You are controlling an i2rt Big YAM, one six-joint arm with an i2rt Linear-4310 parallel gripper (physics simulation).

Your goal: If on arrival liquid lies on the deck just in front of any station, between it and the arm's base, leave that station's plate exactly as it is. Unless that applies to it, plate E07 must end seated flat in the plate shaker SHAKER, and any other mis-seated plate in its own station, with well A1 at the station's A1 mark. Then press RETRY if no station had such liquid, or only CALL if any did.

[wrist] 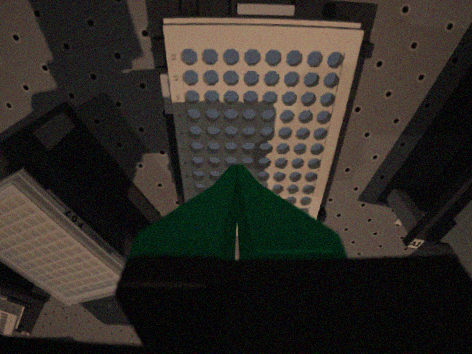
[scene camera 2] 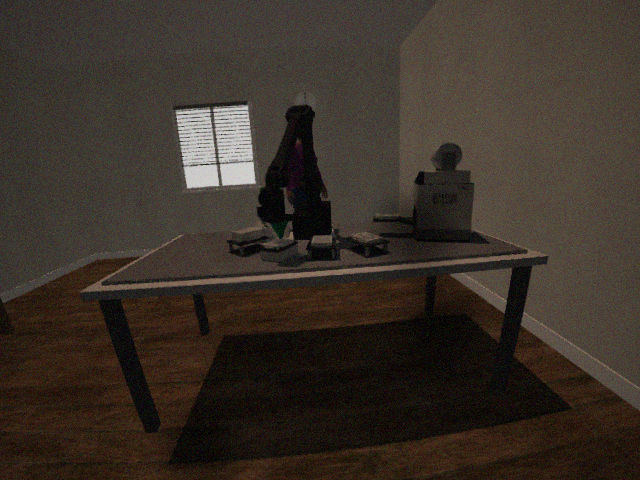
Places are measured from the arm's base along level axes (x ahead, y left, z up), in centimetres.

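Pixels of known places: gripper, fingertip midpoint: (wrist: 236, 176) (scene camera 2: 281, 238); arm's base, link origin: (scene camera 2: 314, 206).
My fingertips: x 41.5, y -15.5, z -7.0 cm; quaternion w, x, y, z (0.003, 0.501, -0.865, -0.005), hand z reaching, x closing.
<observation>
Ahead of a thing's pixels: the offset from my fingertips to its top centre. "*": to the spot under its first point. Level surfaces: height alone.
My gripper (scene camera 2: 280, 237) (wrist: 236, 176) is shut and empty, its green fingertips over the near part of a cream plate with blue wells {dx -0.3, dy -1.0, dz -1.4 cm} (wrist: 295, 117). This plate lies in a dark station {* dx +2.7, dy -8.4, dz -2.8 cm} (wrist: 367, 22), its edges about parallel to the station's; whether it is fully flat I cannot tell. In the wrist view, a pale plate {dx -0.3, dy +17.5, dz -1.3 cm} (wrist: 50, 245) with a hard-to-read side label sits off to one side of a second dark station {* dx +1.2, dy +13.6, dz -7.8 cm} (wrist: 95, 175). A dark station (wrist: 425, 130) at the right carries an A1 mark {dx -14.4, dy -8.1, dz -2.4 cm} (wrist: 416, 243). SHAKER, RETRY, CALL and any liquid cannot be made out.
Several low stations with plates, among them a right one {dx -1.5, dy +37.2, dz -2.6 cm} (scene camera 2: 368, 243) and a middle one {dx -0.3, dy +17.5, dz -2.5 cm} (scene camera 2: 323, 249), stand on the table {dz -8.3 cm} (scene camera 2: 170, 258). A boxy machine {dx -18.0, dy +78.6, dz +37.3 cm} (scene camera 2: 444, 211) with an arm-like tray {dx -25.9, dy +53.6, dz +2.8 cm} (scene camera 2: 392, 219) stands at the right. A person (scene camera 2: 295, 173) is behind the arm.
</observation>
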